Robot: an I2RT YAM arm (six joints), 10 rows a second.
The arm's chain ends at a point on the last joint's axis. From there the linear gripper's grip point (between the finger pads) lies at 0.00 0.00 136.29 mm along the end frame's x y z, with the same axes.
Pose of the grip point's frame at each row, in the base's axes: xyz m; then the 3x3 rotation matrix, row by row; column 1 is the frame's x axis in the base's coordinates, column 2 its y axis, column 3 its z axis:
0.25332 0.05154 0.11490; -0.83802 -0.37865 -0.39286; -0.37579 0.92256 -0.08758; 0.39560 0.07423 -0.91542
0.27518 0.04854 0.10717; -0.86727 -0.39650 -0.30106; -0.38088 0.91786 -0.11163; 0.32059 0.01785 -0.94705
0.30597 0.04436 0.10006; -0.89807 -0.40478 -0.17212; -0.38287 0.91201 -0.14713; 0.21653 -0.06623 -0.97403
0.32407 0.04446 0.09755; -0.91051 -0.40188 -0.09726; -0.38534 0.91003 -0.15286; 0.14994 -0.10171 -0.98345
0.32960 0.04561 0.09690; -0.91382 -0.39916 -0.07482; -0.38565 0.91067 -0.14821; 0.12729 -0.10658 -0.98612
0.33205 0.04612 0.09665; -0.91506 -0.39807 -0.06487; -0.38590 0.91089 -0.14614; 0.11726 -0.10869 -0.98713
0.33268 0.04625 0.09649; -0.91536 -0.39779 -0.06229; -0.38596 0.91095 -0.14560; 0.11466 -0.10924 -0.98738
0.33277 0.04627 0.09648; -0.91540 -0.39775 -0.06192; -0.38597 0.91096 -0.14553; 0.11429 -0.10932 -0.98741
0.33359 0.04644 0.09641; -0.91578 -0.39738 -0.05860; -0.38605 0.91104 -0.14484; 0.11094 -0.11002 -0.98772
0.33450 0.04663 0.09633; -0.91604 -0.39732 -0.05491; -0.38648 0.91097 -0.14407; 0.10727 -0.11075 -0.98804
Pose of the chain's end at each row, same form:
0.30686 0.06348 0.23966; -0.83802 -0.37865 -0.39286; -0.37579 0.92256 -0.08758; 0.39560 0.07423 -0.91542
0.31621 0.06375 0.23624; -0.86727 -0.39650 -0.30106; -0.38088 0.91786 -0.11163; 0.32059 0.01785 -0.94705
0.32943 0.06441 0.23281; -0.89807 -0.40478 -0.17212; -0.38287 0.91201 -0.14713; 0.21653 -0.06623 -0.97403
0.33733 0.06529 0.23158; -0.91051 -0.40188 -0.09726; -0.38534 0.91003 -0.15286; 0.14994 -0.10171 -0.98345
0.33980 0.06581 0.23130; -0.91382 -0.39916 -0.07482; -0.38565 0.91067 -0.14821; 0.12729 -0.10658 -0.98612
0.34089 0.06604 0.23119; -0.91506 -0.39807 -0.06487; -0.38590 0.91089 -0.14614; 0.11726 -0.10869 -0.98713
0.34117 0.06609 0.23106; -0.91536 -0.39779 -0.06229; -0.38596 0.91095 -0.14560; 0.11466 -0.10924 -0.98738
0.34121 0.06610 0.23105; -0.91540 -0.39775 -0.06192; -0.38597 0.91096 -0.14553; 0.11429 -0.10932 -0.98741
0.34158 0.06618 0.23103; -0.91578 -0.39738 -0.05860; -0.38605 0.91104 -0.14484; 0.11094 -0.11002 -0.98772
0.34198 0.06627 0.23099; -0.91604 -0.39732 -0.05491; -0.38648 0.91097 -0.14407; 0.10727 -0.11075 -0.98804

